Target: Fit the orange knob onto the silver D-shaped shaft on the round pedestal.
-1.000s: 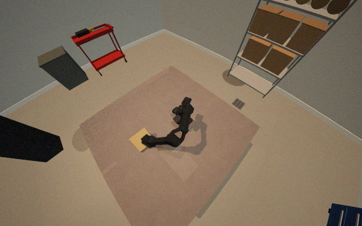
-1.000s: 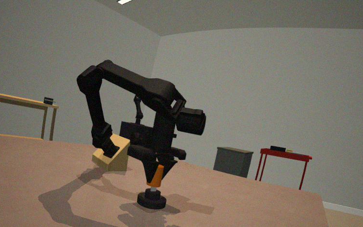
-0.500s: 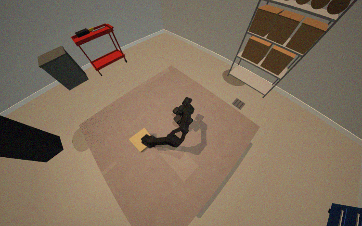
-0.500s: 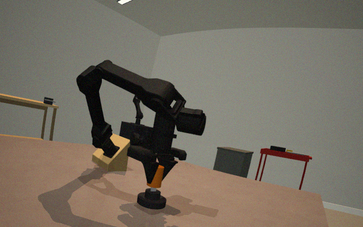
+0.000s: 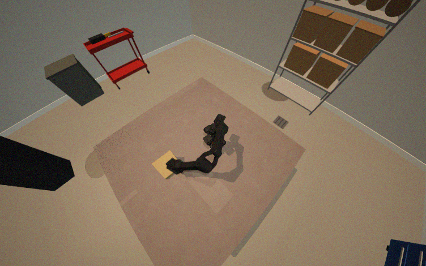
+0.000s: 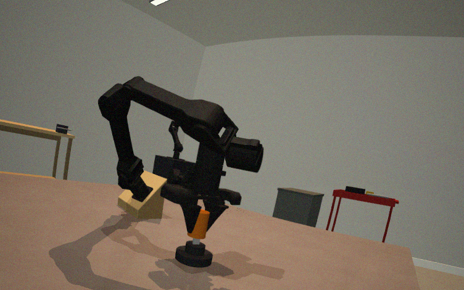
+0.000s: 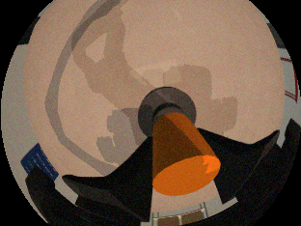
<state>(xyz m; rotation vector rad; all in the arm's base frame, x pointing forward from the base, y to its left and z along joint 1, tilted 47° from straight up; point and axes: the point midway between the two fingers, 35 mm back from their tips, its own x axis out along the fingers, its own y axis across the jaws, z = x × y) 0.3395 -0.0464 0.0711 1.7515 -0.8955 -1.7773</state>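
The orange knob is 30 mm above my gripper tip. Round my gripper tip: round black pedestal (40 mm below).
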